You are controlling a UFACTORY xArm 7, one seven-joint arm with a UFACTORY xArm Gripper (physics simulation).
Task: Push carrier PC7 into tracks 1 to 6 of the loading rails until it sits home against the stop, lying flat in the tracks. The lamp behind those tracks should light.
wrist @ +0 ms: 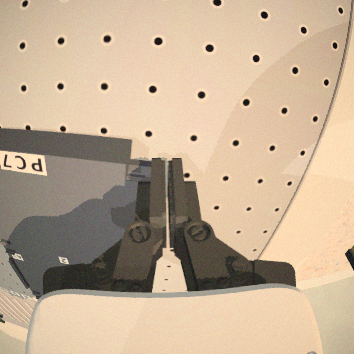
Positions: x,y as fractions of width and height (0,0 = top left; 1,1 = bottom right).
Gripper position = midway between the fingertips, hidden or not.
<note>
I see my gripper (0.47,0.50) and a carrier PC7 (0.21,0.55).
</note>
